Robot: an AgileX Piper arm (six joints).
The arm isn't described. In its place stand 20 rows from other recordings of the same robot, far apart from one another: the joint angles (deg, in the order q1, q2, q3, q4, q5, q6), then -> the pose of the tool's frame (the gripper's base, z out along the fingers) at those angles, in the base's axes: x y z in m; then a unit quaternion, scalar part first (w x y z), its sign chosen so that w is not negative.
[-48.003 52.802 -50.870 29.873 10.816 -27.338] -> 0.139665 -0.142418 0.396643 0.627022 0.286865 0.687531 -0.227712
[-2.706 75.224 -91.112 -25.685 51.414 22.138] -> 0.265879 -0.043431 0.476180 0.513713 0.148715 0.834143 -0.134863
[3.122 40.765 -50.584 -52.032 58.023 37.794] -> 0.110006 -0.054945 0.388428 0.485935 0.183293 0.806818 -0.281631
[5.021 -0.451 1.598 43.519 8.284 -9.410] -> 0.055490 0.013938 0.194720 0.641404 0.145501 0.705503 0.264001
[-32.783 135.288 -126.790 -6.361 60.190 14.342] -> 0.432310 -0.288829 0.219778 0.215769 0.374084 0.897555 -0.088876
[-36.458 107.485 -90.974 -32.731 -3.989 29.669] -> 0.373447 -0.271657 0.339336 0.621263 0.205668 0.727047 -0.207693
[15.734 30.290 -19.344 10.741 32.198 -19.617] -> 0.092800 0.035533 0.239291 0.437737 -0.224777 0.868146 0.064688
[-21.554 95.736 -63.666 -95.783 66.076 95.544] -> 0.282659 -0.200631 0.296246 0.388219 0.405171 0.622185 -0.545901
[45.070 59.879 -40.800 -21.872 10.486 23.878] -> 0.162071 0.153732 0.310278 0.510975 -0.287835 0.786568 0.193305
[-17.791 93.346 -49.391 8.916 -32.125 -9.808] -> 0.334613 -0.115251 0.250818 0.645647 0.128395 0.738584 -0.145427
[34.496 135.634 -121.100 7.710 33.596 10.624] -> 0.446414 0.314963 0.211224 0.344778 -0.153535 0.903223 0.204313
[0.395 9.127 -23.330 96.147 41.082 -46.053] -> 0.019134 0.059589 0.337750 0.623901 -0.042947 0.583942 0.517605
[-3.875 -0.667 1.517 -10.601 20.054 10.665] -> 0.052639 -0.009319 0.173973 0.603423 0.050796 0.794698 -0.041903
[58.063 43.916 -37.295 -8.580 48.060 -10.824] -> 0.079203 0.107971 0.292929 0.342683 -0.552354 0.756301 0.074039
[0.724 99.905 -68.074 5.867 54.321 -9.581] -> 0.334334 0.011782 0.211401 0.080152 -0.062975 0.994078 0.037672
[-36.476 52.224 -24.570 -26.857 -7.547 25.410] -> 0.151772 -0.105492 0.268650 0.577457 0.224399 0.765848 -0.172237
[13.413 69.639 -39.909 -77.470 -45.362 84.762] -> 0.217665 0.116890 0.302254 0.501794 -0.241773 0.720020 0.413907
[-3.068 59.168 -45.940 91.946 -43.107 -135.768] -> 0.201566 -0.073043 0.359537 0.439411 -0.022405 0.750497 -0.493123
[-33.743 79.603 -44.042 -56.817 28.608 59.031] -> 0.204900 -0.180728 0.237996 0.300480 0.377945 0.832585 -0.271426
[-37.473 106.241 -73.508 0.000 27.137 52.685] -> 0.317921 -0.243712 0.211662 0.299103 0.675074 0.673215 0.039941
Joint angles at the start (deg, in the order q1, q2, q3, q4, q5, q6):
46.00 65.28 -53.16 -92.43 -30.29 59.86
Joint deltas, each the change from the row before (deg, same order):
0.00 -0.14 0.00 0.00 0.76 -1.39
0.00 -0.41 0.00 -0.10 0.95 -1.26
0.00 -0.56 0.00 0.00 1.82 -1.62
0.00 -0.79 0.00 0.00 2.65 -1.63
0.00 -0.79 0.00 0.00 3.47 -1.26
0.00 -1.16 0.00 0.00 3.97 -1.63
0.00 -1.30 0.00 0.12 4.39 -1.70
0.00 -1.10 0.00 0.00 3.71 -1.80
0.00 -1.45 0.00 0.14 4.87 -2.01
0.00 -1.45 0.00 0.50 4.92 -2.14
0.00 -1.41 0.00 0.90 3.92 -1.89
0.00 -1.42 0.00 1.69 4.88 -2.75
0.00 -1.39 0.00 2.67 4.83 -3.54
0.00 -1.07 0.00 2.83 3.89 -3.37
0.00 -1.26 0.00 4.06 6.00 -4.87
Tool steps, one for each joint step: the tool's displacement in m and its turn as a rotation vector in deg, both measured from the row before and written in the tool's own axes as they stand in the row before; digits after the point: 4 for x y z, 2 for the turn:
0.0000 -0.0010 -0.0006 0.72 0.29 -1.46
-0.0009 -0.0012 -0.0018 0.98 0.25 -1.55
-0.0009 -0.0025 -0.0025 1.81 0.61 -1.88
-0.0010 -0.0038 -0.0036 2.60 0.97 -1.97
0.0000 -0.0050 -0.0038 3.25 1.51 -1.56
-0.0008 -0.0062 -0.0057 3.84 1.62 -2.00
-0.0006 -0.0073 -0.0065 4.24 1.85 -1.91
0.0000 -0.0065 -0.0056 3.53 1.68 -2.00
0.0005 -0.0089 -0.0075 4.58 2.33 -2.02
0.0013 -0.0093 -0.0076 4.53 2.52 -1.67
0.0011 -0.0084 -0.0072 3.67 2.00 -0.91
0.0030 -0.0093 -0.0074 4.05 2.97 -0.89
0.0042 -0.0088 -0.0071 3.50 3.34 -0.63
0.0044 -0.0063 -0.0054 2.27 3.05 -0.35
0.0082 -0.0074 -0.0065 2.56 5.23 -0.63

